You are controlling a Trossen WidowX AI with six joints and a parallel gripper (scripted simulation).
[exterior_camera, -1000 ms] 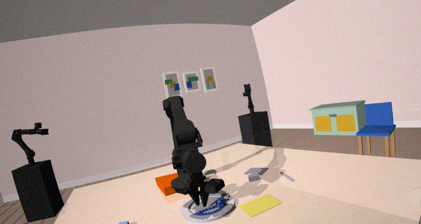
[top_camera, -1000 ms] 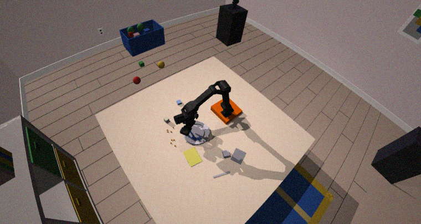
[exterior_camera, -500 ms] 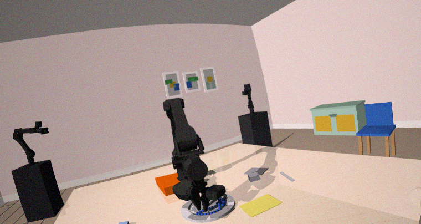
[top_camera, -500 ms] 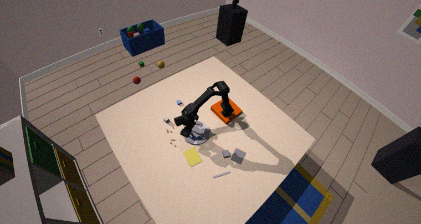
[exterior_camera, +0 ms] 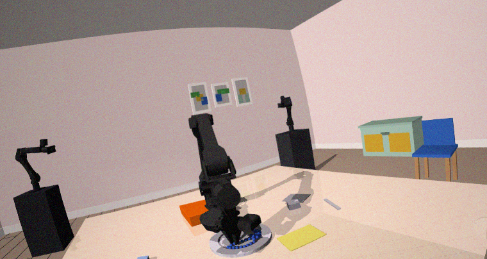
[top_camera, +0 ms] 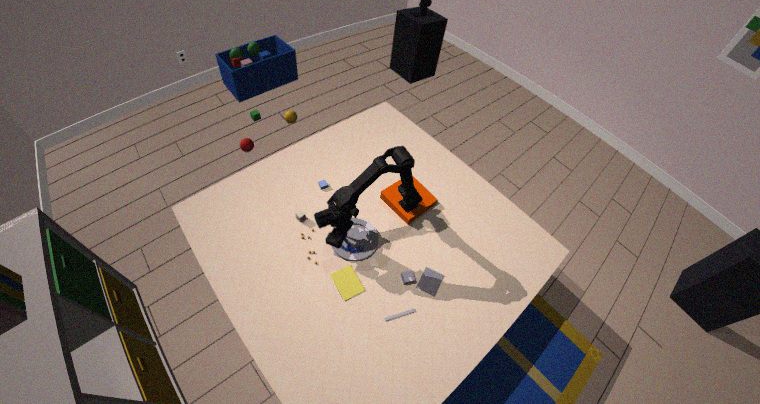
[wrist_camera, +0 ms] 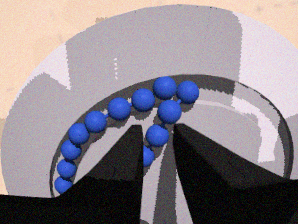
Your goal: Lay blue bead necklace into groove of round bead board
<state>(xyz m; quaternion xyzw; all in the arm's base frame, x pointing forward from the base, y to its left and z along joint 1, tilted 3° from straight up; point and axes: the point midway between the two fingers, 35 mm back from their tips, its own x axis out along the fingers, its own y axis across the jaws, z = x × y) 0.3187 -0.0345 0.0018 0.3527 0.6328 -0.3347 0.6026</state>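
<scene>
My gripper tip is now 4 cm past the round bead board, 3 cm to the right of it and 1 cm above it. Also, from my gripper tip: yellow sheet: 9 cm ahead, 17 cm to the left, 1 cm below; pale cube: 10 cm ahead, 18 cm to the right; blue cube: 7 cm behind, 28 cm to the right, 1 cm below.
</scene>
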